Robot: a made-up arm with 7 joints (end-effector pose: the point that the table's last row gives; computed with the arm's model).
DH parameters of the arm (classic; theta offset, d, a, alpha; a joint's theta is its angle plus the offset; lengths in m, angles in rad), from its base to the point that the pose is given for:
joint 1: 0 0.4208 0 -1.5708
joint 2: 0 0 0 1.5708
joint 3: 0 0.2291 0.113 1.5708
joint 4: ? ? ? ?
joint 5: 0 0.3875 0 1.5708
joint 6: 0 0 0.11 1.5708
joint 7: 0 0 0 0
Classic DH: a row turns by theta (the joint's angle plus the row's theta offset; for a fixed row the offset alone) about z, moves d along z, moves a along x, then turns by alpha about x.
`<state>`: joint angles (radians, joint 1 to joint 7).
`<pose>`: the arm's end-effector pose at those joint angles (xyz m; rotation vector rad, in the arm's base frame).
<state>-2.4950 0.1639 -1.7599 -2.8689 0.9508 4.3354 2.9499</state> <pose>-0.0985 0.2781 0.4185 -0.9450 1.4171 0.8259</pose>
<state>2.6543 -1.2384 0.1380 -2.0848 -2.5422 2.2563 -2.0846</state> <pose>-0.1887 -0.0277 0.9250 -0.2425 0.2391 0.9968</pose>
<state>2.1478 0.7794 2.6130 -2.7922 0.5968 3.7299 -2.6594</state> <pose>-0.0712 -0.3180 0.6131 1.6947 0.1021 -0.2564</pose>
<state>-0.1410 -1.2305 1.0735 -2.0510 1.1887 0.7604 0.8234</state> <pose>0.0793 0.5114 0.6272 2.7499 0.0768 -0.6963</pose>
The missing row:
joint 4: 0 0 -0.0833 -1.5708
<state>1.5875 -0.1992 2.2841 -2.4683 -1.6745 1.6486 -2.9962</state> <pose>-0.3580 -0.3036 0.2504 -0.9056 -1.1135 -0.0296</pose>
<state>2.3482 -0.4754 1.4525 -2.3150 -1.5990 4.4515 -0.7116</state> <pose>-0.2465 -0.2862 0.5165 2.1324 0.6232 0.1423</pose>
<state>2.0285 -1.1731 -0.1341 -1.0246 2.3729 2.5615 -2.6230</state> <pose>0.2282 -0.1726 1.0421 0.5477 0.4079 -1.4292</pose>
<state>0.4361 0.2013 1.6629 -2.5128 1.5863 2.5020 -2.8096</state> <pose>-0.1655 0.4216 0.3240 0.3588 -2.0807 -0.2950</pose>
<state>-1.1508 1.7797 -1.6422 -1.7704 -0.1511 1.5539 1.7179</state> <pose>-0.4741 -0.4471 0.4205 -0.9524 -0.8721 -0.9687</pose>
